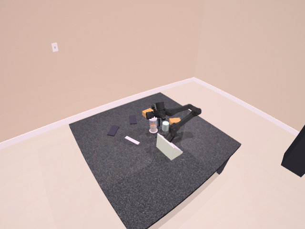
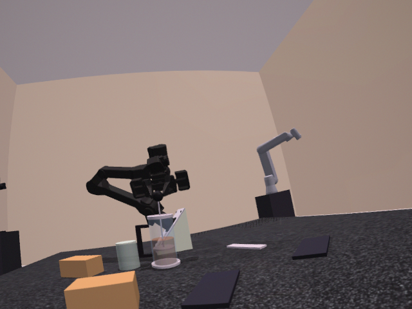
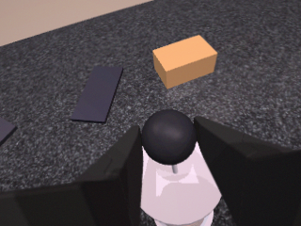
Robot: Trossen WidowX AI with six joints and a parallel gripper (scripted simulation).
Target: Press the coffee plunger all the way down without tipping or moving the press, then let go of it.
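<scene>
The coffee press lies 10 cm below my gripper tip, 2 cm to the right of it and 2 cm behind it. The rest, counted from my gripper tip: white strip 24 cm to the left, 20 cm below.
</scene>
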